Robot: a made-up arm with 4 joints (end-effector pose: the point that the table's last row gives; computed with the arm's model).
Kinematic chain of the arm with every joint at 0, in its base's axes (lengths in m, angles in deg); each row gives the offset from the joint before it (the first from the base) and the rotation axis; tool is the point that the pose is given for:
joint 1: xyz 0 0 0.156 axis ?
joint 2: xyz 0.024 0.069 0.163 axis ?
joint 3: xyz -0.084 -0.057 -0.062 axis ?
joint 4: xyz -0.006 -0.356 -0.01 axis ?
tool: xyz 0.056 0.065 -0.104
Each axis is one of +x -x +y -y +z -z.
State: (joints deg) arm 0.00 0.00 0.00 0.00
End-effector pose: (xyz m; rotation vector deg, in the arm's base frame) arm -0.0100 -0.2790 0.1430 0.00 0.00 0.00
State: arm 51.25 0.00 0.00 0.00
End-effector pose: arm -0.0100 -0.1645 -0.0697 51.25 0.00 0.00
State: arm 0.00 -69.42 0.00 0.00
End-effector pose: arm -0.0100 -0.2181 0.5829 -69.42 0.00 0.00
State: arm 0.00 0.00 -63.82 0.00
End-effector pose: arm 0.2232 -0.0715 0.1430 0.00 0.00 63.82
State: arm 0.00 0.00 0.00 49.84
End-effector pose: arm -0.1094 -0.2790 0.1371 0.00 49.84 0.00
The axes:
joint 1: +x
joint 2: +x
joint 3: -z
joint 4: +y

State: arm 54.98 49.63 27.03 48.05
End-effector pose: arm -0.2331 0.1579 0.0665 106.94 57.76 25.68
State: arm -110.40 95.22 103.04 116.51
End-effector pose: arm -0.3155 0.2339 -0.0725 88.86 67.75 -68.91
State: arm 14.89 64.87 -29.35 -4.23
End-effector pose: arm 0.1328 0.1434 0.0228 78.93 -23.88 21.57
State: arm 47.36 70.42 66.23 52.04
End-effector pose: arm -0.3479 0.1446 0.2903 124.13 98.59 9.84
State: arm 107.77 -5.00 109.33 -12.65
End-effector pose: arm -0.3582 -0.0129 0.1802 56.22 84.92 -79.49
